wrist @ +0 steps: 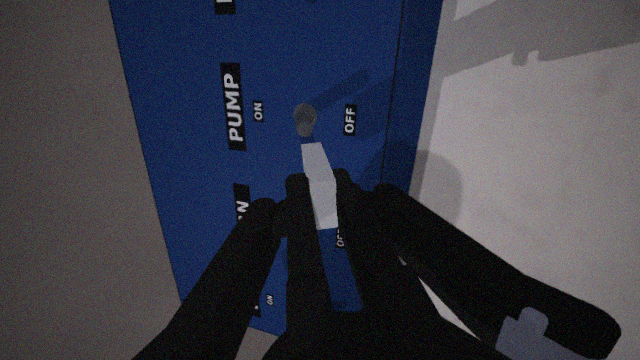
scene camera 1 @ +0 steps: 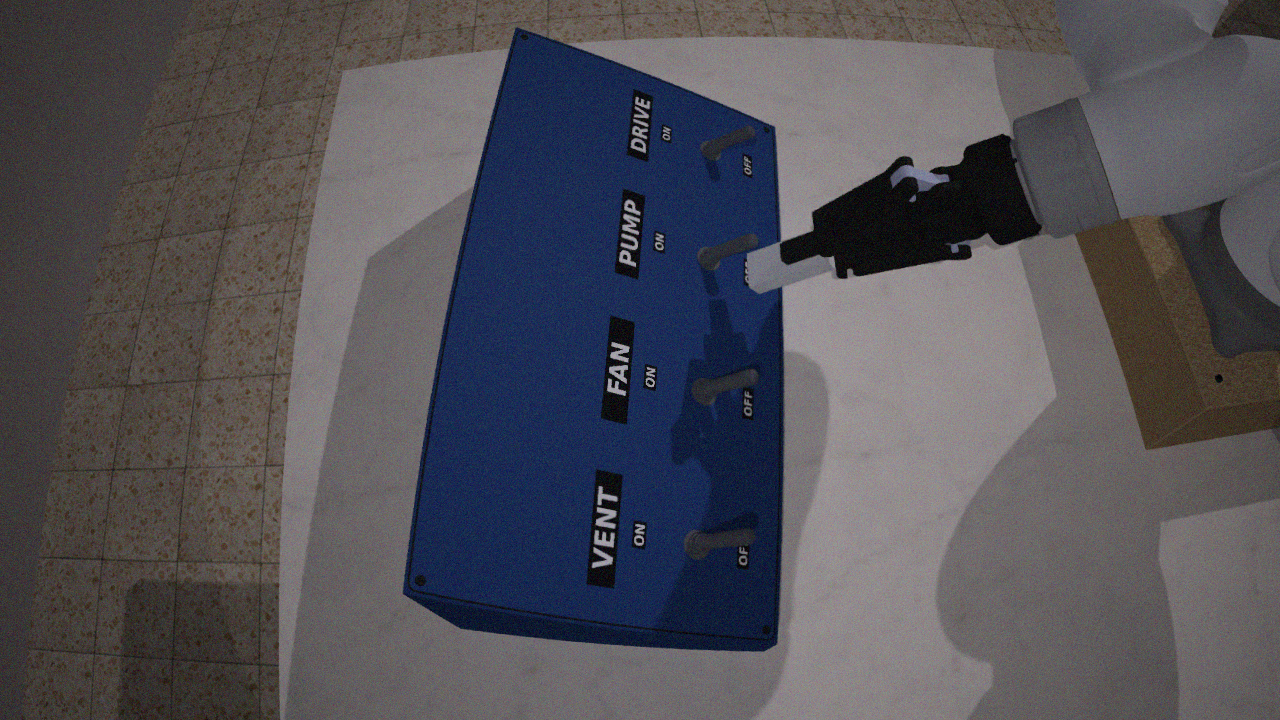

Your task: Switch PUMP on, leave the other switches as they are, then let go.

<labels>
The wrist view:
my gripper: 312, 161
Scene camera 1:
my gripper: 752, 273
vent lever: 740, 537
fan lever: 749, 377
</labels>
